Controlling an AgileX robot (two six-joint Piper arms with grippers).
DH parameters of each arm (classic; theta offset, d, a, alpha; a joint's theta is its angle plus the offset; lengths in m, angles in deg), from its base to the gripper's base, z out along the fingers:
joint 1: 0 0.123 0 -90
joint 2: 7.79 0 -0.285 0
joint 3: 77.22 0 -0.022 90
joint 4: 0 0.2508 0 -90
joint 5: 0 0 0.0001 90
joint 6: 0 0.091 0 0
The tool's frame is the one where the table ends.
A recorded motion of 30 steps. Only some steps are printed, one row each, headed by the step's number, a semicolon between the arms.
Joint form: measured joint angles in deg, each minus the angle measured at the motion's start. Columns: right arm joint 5, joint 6, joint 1, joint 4, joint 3, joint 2; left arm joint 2, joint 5, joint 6, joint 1, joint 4, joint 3.
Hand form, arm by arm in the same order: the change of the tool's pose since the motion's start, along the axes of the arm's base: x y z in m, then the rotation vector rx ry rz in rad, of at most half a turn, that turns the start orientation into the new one. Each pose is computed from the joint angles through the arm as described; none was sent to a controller.
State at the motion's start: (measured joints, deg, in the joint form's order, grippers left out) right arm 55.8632 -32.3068 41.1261 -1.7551 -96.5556 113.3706; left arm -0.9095 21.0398 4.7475 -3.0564 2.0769 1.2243
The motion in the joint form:
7: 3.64 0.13 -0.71 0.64 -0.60 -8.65; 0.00 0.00 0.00 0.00 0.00 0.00
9: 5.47 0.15 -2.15 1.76 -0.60 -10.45; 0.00 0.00 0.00 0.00 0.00 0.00
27: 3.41 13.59 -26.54 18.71 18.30 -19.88; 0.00 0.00 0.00 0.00 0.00 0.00
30: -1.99 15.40 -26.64 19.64 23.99 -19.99; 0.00 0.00 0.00 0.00 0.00 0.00
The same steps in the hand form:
7: -0.0189 -0.0221 0.0637 0.0730 -0.0665 -0.0174; 0.0000 0.0000 0.0000 0.0000 0.0000 0.0000
9: -0.0203 -0.0343 0.0749 0.0868 -0.0543 -0.0447; 0.0000 0.0000 0.0000 0.0000 0.0000 0.0000
27: -0.0047 -0.1749 0.0448 0.3392 0.2472 -0.7317; 0.0000 0.0000 0.0000 0.0000 0.0000 0.0000
30: -0.0082 -0.1767 0.0206 0.3563 0.2627 -0.7942; 0.0000 0.0000 0.0000 0.0000 0.0000 0.0000

